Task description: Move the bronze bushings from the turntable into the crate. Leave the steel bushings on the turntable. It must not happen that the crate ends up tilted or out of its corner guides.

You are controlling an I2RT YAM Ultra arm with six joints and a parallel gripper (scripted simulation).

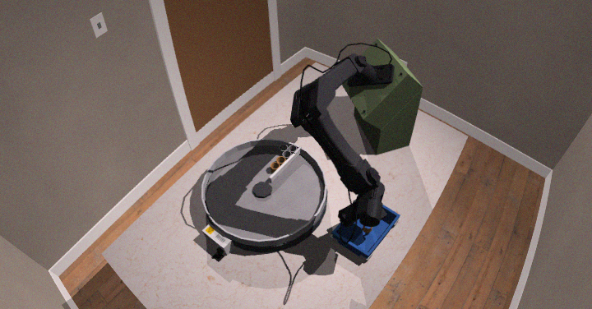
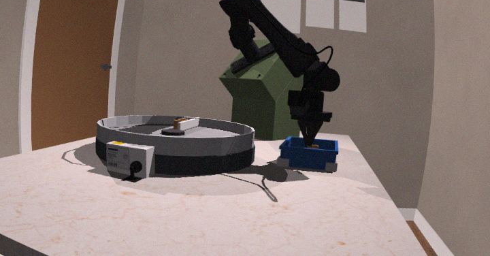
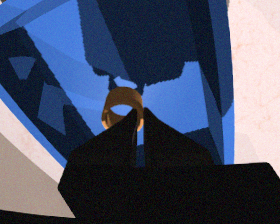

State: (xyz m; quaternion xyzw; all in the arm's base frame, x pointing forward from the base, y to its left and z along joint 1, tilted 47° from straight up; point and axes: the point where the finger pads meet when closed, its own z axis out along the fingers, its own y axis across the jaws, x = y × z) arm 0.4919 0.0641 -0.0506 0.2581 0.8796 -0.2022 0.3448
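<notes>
My gripper is now 20 mm above the blue crate, 10 mm to the right of it and 10 mm short of it. Also, from my hand: grey turntable (360 mm to the right, 30 mm behind, 10 mm above).
</notes>
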